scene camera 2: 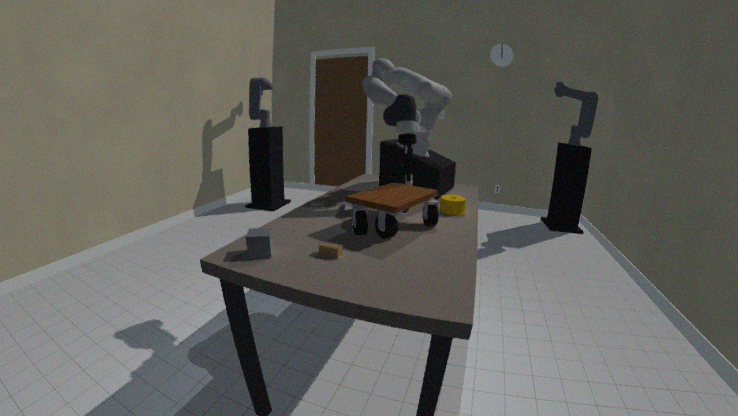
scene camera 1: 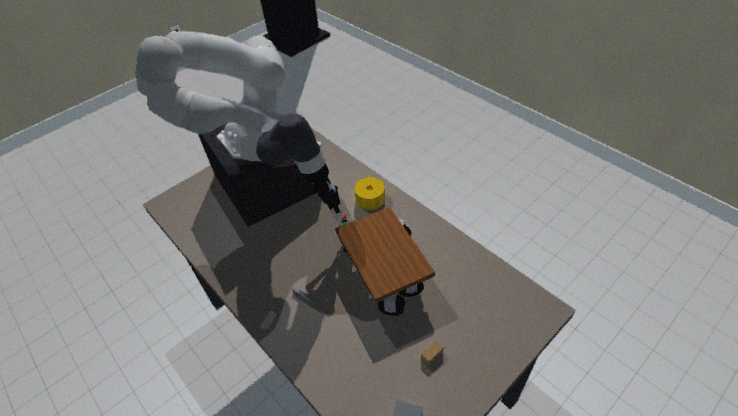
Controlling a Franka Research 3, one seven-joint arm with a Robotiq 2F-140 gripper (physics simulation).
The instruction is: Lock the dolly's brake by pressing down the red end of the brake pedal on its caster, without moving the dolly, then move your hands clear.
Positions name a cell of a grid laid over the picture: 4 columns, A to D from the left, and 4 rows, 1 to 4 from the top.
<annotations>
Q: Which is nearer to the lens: the dolly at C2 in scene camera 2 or the grey block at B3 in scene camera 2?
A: The grey block.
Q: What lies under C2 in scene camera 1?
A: A yellow cylinder.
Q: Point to a dolly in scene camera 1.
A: C3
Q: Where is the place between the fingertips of my gripper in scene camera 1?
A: B3
</annotations>
